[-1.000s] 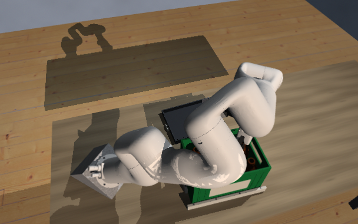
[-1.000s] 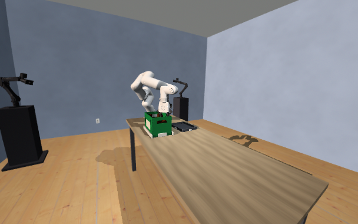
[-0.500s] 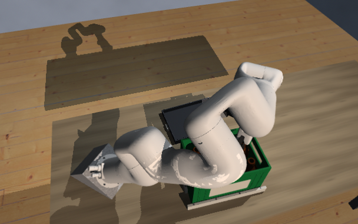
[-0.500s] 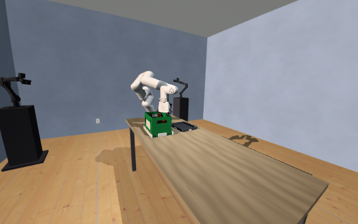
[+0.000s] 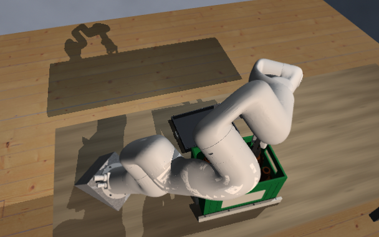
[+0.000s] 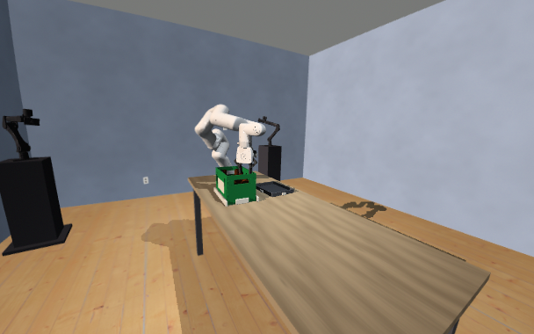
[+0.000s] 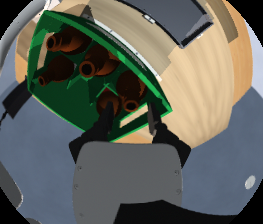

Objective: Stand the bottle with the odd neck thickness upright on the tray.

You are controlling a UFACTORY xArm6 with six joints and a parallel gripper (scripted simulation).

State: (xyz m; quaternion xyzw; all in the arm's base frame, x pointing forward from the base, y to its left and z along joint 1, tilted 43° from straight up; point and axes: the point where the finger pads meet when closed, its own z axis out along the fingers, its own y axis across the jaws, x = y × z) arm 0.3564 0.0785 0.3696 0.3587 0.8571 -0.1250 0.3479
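Right now my hand is 100 mm past the green crate, 100 mm above it and 20 mm to the left of it. Round my hand: dark tray: 270 mm to the left, 170 mm below, 70 mm behind.
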